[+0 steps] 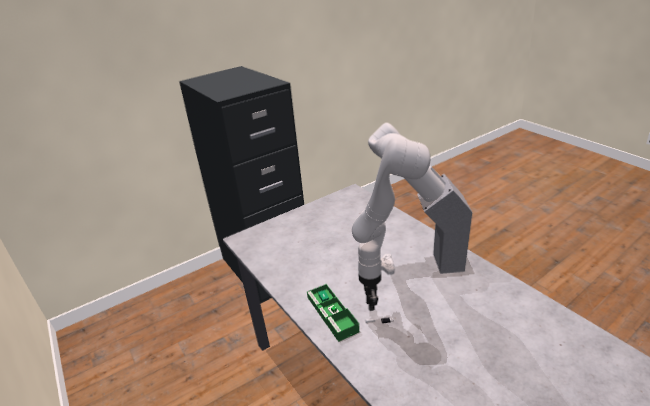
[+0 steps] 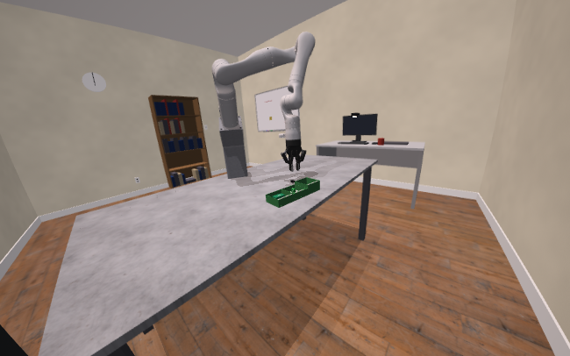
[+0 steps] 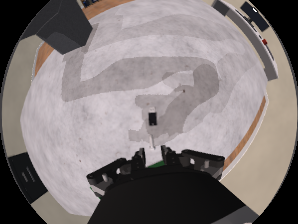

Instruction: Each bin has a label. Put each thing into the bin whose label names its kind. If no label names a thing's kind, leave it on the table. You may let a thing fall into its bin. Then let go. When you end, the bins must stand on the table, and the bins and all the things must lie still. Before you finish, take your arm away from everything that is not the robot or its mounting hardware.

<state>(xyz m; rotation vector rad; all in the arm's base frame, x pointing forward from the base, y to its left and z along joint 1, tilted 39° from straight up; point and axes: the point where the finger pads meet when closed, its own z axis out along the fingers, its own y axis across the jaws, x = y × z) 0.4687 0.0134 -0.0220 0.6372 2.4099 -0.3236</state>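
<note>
Now: hand 90 mm above the grey pin and 10 mm short of it. The rest, counted from my hand: white piece: 130 mm to the right, 80 mm below, 60 mm ahead; small green cube: 130 mm to the right, 70 mm below, 60 mm ahead; black piece: 90 mm below, 40 mm to the left, 40 mm behind.
</note>
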